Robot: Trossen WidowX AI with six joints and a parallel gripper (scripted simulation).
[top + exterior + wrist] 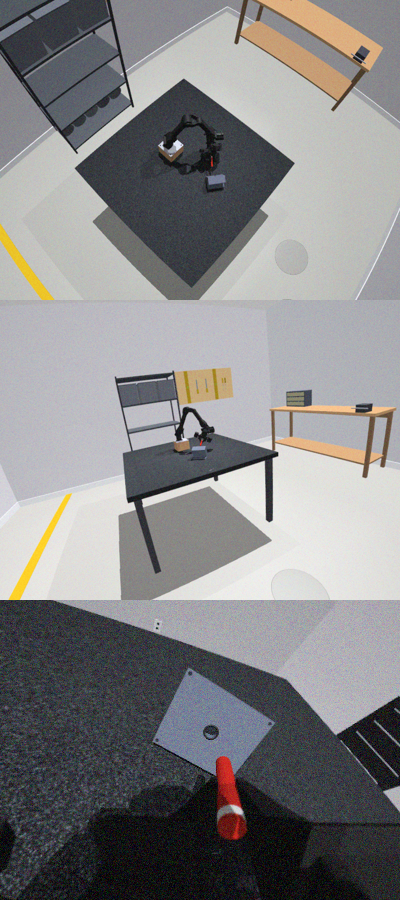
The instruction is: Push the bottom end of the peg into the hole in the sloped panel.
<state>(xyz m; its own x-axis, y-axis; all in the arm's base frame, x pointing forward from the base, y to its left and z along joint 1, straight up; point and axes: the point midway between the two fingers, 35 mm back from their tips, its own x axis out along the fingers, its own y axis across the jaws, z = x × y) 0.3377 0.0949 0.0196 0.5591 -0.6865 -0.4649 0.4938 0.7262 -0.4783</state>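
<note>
Right now my gripper tip is 90 mm short of the grey sloped panel, 90 mm to the left of it and 60 mm above it. The rest, counted from my gripper tip: red peg 10 mm behind, 10 mm to the left, 10 mm above.
</note>
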